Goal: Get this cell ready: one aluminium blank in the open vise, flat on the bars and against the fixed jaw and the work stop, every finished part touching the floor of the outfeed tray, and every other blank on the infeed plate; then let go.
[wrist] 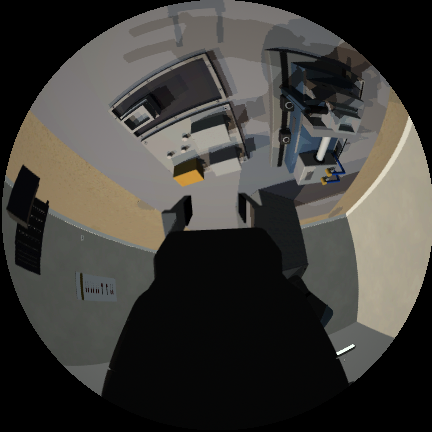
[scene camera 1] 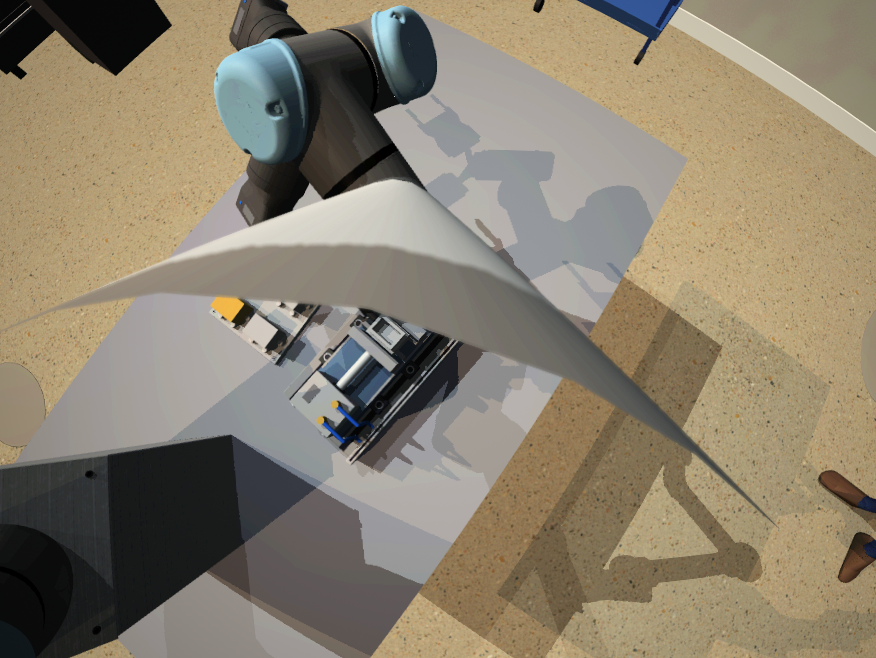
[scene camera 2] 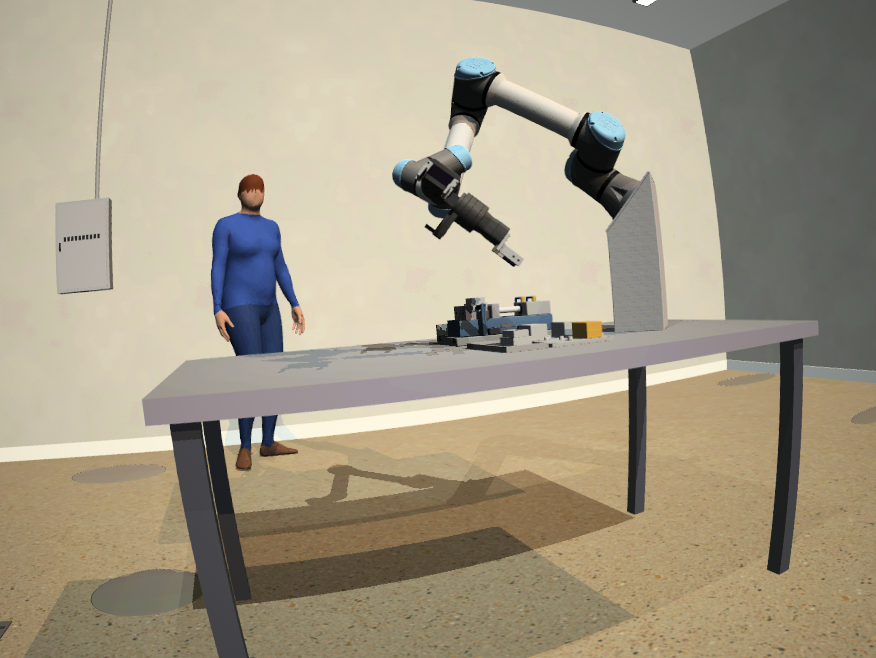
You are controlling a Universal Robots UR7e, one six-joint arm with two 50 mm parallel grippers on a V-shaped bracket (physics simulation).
same spot on vise: (wrist: 306, 143) = (scene camera 2: 513, 316)
